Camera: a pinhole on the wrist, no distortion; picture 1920 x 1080 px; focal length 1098.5 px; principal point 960.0 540.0 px. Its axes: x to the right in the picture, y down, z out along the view. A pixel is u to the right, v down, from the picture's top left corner.
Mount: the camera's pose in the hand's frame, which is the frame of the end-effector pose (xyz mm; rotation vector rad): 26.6 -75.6 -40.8 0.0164 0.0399 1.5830
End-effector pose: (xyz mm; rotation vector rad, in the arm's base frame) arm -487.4 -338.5 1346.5 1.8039 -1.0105 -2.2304
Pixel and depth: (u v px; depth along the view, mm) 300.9 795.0 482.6
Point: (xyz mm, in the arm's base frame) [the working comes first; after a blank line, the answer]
In the camera's frame: -289.6 112.0 482.6

-758.9 161.7 1239.4
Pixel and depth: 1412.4 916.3 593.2
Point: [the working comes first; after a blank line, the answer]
In the camera's frame: 244.3 203.2 593.2

-997.6 -163.2 1617.5
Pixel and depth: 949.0 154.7 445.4
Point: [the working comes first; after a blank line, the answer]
In the camera's frame: -4.5 -156.2 445.4

-882.1 -205.7 1172.8
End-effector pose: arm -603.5 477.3 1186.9 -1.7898 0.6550 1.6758
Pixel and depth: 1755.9 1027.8 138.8
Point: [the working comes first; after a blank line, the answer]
In the camera's frame: 100.6 61.6 138.8

-694.0 527.6 1212.9
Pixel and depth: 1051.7 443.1 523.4
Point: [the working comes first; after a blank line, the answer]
In the camera's frame: 43.7 -46.2 523.4

-916.5 838.9 1085.0
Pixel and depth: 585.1 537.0 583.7
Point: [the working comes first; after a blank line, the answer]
In the camera's frame: -199.2 -1.6 583.7

-794.4 1053.9 1144.0
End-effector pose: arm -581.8 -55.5 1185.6 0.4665 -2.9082 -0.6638
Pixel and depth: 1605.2 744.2 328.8
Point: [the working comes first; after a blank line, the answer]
In the camera's frame: 193.1 61.1 328.8

-644.0 172.6 980.7
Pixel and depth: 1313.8 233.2 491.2
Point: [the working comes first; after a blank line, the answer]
In the camera's frame: 158.2 -137.2 491.2

-857.9 143.5 838.1
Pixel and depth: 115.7 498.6 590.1
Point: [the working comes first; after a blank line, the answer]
In the camera's frame: -453.5 -22.2 590.1

-615.8 -301.4 463.1
